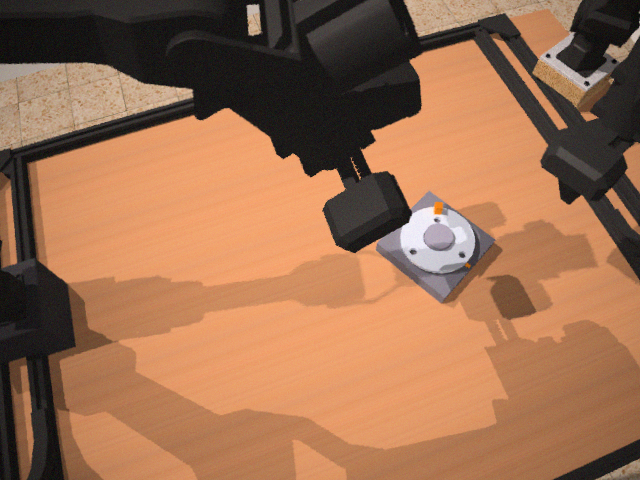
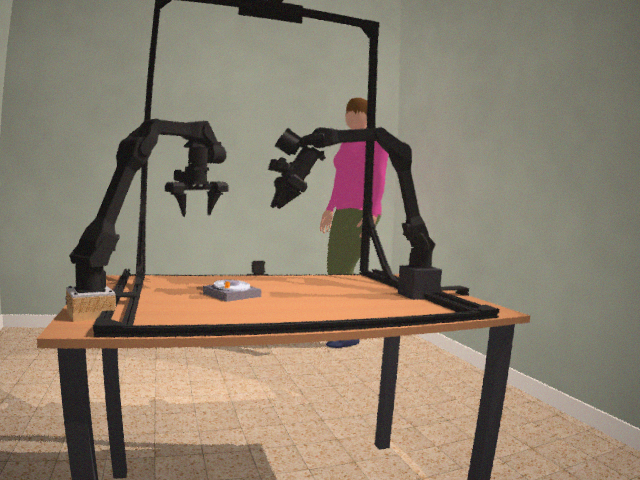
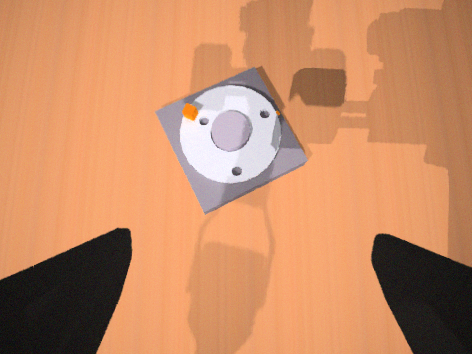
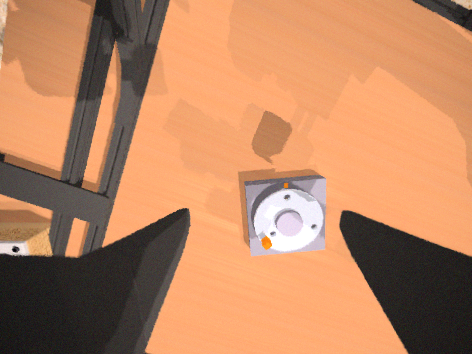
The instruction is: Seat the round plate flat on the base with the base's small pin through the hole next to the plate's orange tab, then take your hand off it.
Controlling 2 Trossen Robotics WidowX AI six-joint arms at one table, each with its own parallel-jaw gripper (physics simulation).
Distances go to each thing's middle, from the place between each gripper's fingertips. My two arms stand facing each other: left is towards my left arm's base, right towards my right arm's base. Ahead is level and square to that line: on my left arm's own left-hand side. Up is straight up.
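My left gripper is 12 cm to the left of the white round plate (image 1: 411, 237), 1 cm past it and 22 cm above it. Counting from that same left hand, I find the round boss (image 3: 230, 130) 1 cm behind, 12 cm to the right and 23 cm below, while the grey square base (image 1: 439, 285) is 12 cm to the right, 1 cm behind and 25 cm below.
As for my right hand, it is 8 cm short of the white round plate, 9 cm to the right of it and 19 cm above it. From my right hand, the round boss is 8 cm ahead, 9 cm to the left and 20 cm below; the grey square base is 9 cm to the left, 8 cm ahead and 22 cm below.
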